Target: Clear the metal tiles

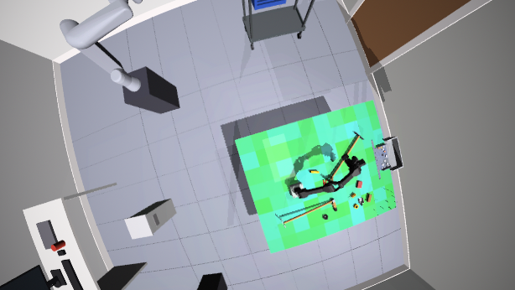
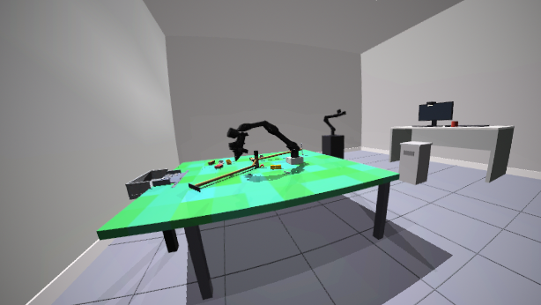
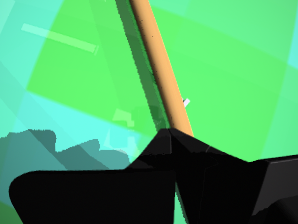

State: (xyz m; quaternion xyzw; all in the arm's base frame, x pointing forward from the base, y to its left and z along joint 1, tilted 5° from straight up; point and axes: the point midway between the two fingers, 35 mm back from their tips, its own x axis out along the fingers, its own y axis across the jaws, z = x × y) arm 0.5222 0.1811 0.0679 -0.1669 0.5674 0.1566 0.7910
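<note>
The long scraper is 5 cm below my gripper tip and 4 cm ahead of it. The rest, counted from my gripper tip: red block 33 cm to the right, 16 cm ahead, 10 cm below; then red-handled tool 23 cm behind, 22 cm to the right, 11 cm below; then yellow piece 31 cm behind, 8 cm below, 5 cm to the right.
</note>
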